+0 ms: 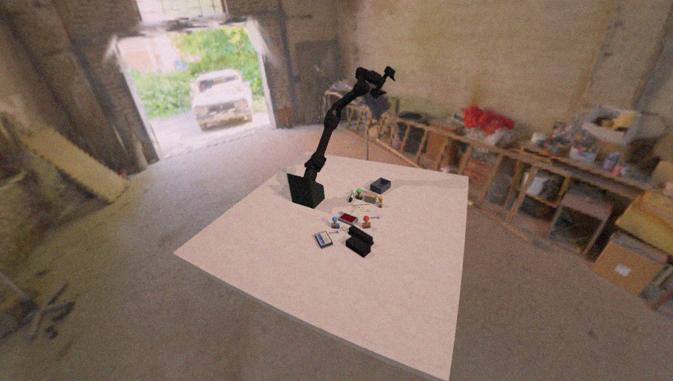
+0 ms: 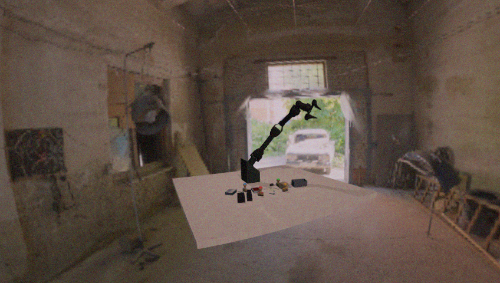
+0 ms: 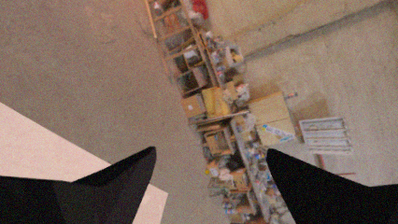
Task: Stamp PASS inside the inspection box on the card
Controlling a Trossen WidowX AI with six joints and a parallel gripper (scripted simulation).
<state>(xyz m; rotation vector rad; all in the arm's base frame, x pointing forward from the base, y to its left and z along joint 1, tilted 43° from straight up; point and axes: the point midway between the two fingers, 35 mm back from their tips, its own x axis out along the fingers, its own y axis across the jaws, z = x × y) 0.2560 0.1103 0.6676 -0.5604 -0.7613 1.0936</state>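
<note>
The green-knobbed stamp lies 560 mm below my gripper tip, 390 mm to the right of it and 10 mm behind it. From my gripper tip the other things lie so: dark tray (570 mm below, 230 mm to the right, 50 mm ahead); yellow-knobbed stamp (560 mm below, 400 mm to the right, 130 mm ahead); cardboard box (560 mm below, 380 mm to the right, 60 mm ahead).
</note>
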